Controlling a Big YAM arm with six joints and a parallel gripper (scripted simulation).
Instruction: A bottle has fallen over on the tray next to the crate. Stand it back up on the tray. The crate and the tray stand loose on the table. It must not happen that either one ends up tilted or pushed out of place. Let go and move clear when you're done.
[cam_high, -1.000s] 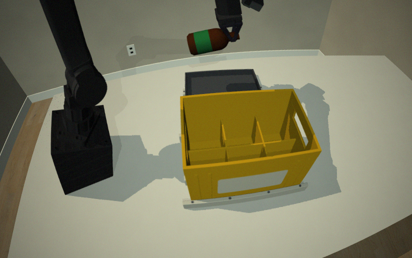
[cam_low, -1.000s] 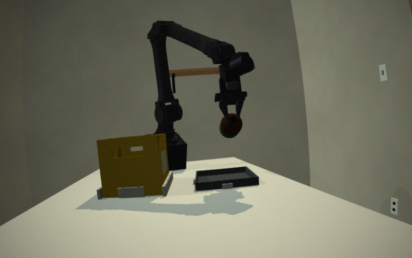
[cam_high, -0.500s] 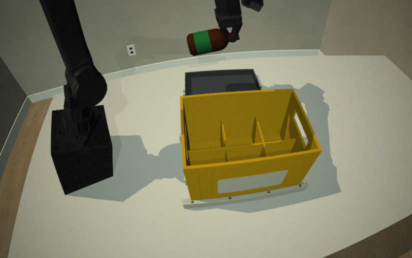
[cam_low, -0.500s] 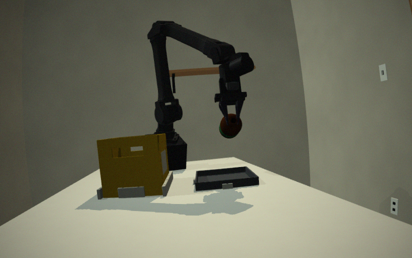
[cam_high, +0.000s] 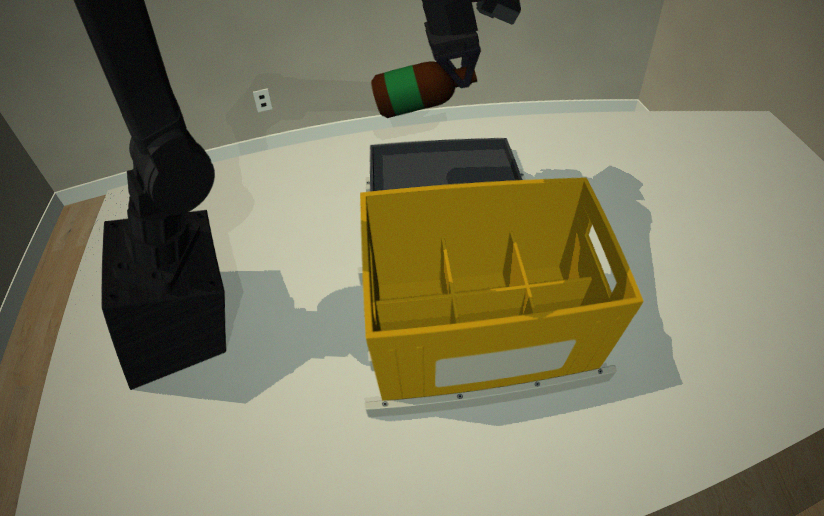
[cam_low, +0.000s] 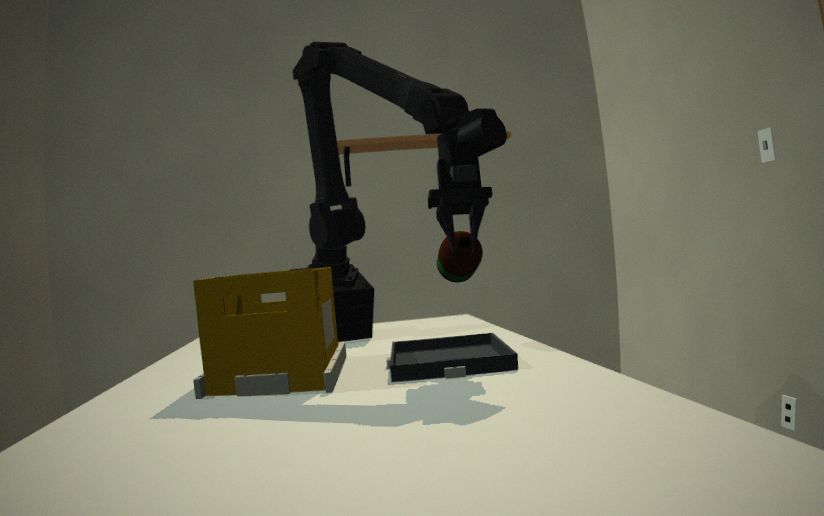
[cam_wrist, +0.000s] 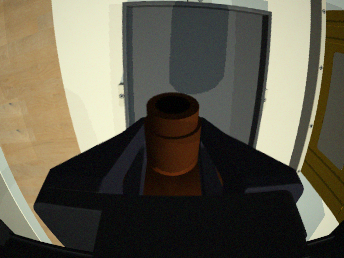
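Now: the bottle 5 cm behind my hand, 1 cm to the right of it and 1 cm below it. From my hand the other things lie so: tray: 18 cm below, 4 cm to the right, 2 cm behind; then yellow crate: 32 cm to the right, 11 cm below, 3 cm ahead.
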